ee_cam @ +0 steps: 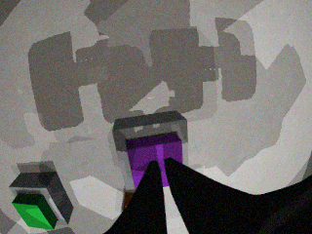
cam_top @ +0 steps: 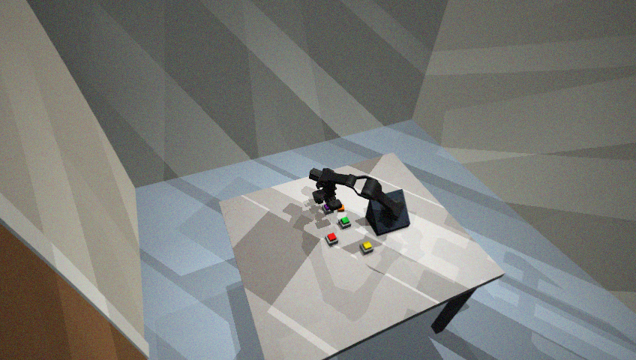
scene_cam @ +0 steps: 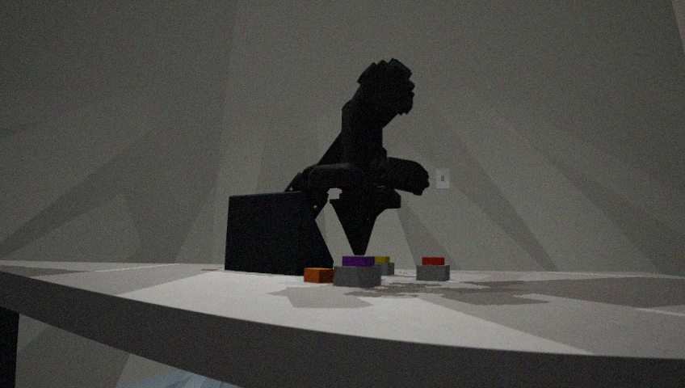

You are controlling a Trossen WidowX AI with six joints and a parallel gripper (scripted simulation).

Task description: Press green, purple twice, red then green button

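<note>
Right now my gripper tip is 10 mm above the purple button. Round my gripper tip: red button 70 mm ahead, 180 mm to the left, 10 mm below; then green button 40 mm behind, 120 mm to the left, 10 mm below; then small orange block 70 mm behind, 20 mm to the left, 30 mm below.
</note>
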